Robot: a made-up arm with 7 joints. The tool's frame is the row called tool.
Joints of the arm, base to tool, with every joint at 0 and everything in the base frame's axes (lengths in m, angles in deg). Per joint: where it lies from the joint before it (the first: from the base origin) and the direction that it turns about. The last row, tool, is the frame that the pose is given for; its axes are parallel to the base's.
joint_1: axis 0 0.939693 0.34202 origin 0 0 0
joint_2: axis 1 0 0 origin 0 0 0
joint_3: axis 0 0 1 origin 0 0 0
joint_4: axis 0 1 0 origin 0.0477 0 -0.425
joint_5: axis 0 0 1 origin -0.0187 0 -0.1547
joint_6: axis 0 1 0 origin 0 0 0
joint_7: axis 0 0 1 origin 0 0 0
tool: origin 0 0 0
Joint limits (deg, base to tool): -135..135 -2.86..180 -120..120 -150..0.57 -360..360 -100..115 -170..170
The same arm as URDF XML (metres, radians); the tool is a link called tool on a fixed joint. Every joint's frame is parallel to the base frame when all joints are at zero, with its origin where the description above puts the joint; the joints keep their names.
<robot name="arm">
<link name="base_link"/>
<link name="link1"/>
<link name="link2"/>
<link name="link3"/>
<link name="link4"/>
<link name="link5"/>
<link name="link6"/>
<link name="link7"/>
<link name="tool"/>
<joint name="joint_1" type="revolute"><parent link="base_link"/><child link="link1"/><origin xyz="0.0000 0.0000 0.0000"/><axis xyz="0 0.9397 0.342"/><limit lower="-2.3562" upper="2.3562"/></joint>
<joint name="joint_2" type="revolute"><parent link="link1"/><child link="link2"/><origin xyz="0.0000 0.0000 0.0000"/><axis xyz="1 0 0"/><limit lower="-0.0499" upper="3.1416"/></joint>
<joint name="joint_3" type="revolute"><parent link="link2"/><child link="link3"/><origin xyz="0.0000 0.0000 0.0000"/><axis xyz="0 0 1"/><limit lower="-2.0944" upper="2.0944"/></joint>
<joint name="joint_4" type="revolute"><parent link="link3"/><child link="link4"/><origin xyz="0.0477 0.0000 -0.4250"/><axis xyz="0 1 0"/><limit lower="-2.6180" upper="0.0099"/></joint>
<joint name="joint_5" type="revolute"><parent link="link4"/><child link="link5"/><origin xyz="-0.0187 0.0000 -0.1547"/><axis xyz="0 0 1"/><limit lower="-6.2832" upper="6.2832"/></joint>
<joint name="joint_6" type="revolute"><parent link="link5"/><child link="link6"/><origin xyz="0.0000 0.0000 0.0000"/><axis xyz="0 1 0"/><limit lower="-1.7453" upper="2.0071"/></joint>
<joint name="joint_7" type="revolute"><parent link="link6"/><child link="link7"/><origin xyz="0.0000 0.0000 0.0000"/><axis xyz="0 0 1"/><limit lower="-2.9671" upper="2.9671"/></joint>
<joint name="tool_joint" type="fixed"><parent link="link7"/><child link="tool"/><origin xyz="0.0000 0.0000 0.0000"/></joint>
</robot>

